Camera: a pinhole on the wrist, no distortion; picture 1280 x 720 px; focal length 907.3 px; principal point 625.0 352.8 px. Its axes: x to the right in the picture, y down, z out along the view. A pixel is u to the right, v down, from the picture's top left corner.
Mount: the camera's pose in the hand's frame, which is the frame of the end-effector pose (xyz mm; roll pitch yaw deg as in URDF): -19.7 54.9 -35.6 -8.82 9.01 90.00
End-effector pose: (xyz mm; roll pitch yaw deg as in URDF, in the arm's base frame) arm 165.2 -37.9 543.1 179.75 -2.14 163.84
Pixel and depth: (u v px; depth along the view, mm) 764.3 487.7 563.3
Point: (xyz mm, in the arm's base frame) 392.3 133.3 49.4
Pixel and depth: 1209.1 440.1 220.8
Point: 295.2 163.5 387.0
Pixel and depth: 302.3 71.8 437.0
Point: 97.2 -45.1 109.3
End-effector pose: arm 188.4 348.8 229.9 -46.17 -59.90 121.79
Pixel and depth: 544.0 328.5 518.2
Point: -14.0 -99.2 290.0
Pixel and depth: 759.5 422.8 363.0
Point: -25.5 59.8 187.9
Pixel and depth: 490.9 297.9 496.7
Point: 12.4 -83.2 312.5
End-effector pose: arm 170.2 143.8 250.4 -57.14 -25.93 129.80
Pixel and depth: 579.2 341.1 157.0
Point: 88.9 24.5 236.3
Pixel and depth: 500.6 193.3 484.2
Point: -94.5 -198.7 420.6
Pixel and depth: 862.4 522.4 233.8
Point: 41.9 -61.2 179.6
